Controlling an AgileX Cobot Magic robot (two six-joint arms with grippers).
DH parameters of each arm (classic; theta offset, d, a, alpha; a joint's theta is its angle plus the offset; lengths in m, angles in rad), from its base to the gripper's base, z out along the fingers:
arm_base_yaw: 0 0.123 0 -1.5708
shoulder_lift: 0.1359 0 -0.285 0
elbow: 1.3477 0 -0.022 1.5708
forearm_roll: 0 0.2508 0 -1.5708
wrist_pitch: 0 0 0.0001 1.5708
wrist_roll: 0 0.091 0 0
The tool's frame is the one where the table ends.
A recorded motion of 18 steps. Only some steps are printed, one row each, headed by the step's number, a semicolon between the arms.
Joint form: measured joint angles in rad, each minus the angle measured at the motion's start. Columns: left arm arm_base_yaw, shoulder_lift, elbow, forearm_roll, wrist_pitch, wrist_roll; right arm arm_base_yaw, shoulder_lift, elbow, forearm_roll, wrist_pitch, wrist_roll.
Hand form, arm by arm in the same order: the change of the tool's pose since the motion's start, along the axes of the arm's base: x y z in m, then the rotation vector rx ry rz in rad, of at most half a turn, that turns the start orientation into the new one. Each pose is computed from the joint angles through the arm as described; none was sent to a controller.
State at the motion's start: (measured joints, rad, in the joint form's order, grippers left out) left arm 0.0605 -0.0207 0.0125 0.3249 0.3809 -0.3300; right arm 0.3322 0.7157 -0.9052 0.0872 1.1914 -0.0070
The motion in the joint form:
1: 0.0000 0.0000 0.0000 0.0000 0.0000 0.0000; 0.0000 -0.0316 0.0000 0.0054 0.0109 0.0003
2: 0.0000 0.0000 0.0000 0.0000 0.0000 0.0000; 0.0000 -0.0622 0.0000 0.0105 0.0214 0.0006
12: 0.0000 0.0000 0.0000 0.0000 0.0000 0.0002; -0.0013 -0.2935 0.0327 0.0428 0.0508 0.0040
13: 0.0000 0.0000 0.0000 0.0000 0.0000 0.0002; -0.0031 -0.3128 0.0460 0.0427 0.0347 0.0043
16: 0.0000 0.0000 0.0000 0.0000 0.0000 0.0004; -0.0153 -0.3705 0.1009 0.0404 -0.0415 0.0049
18: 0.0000 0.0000 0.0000 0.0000 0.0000 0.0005; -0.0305 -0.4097 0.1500 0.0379 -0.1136 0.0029
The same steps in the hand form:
1: 0.0000 0.0000 0.0000 0.0000 0.0000 0.0000; -0.0079 -0.0022 0.0025 0.0116 -0.0179 0.0023
2: 0.0000 0.0000 0.0000 0.0000 0.0000 0.0000; -0.0156 -0.0044 0.0048 0.0226 -0.0354 0.0046
12: 0.0000 0.0000 0.0000 0.0002 0.0000 -0.0001; -0.0688 -0.0198 0.0076 0.1061 -0.1854 0.0179
13: 0.0000 0.0000 0.0000 0.0002 0.0000 -0.0001; -0.0711 -0.0207 0.0057 0.1138 -0.2060 0.0144
16: 0.0000 0.0000 0.0000 0.0004 0.0001 -0.0001; -0.0746 -0.0227 -0.0024 0.1393 -0.2806 -0.0064
18: 0.0000 0.0000 0.0000 0.0005 0.0001 -0.0001; -0.0746 -0.0237 -0.0097 0.1559 -0.3408 -0.0281

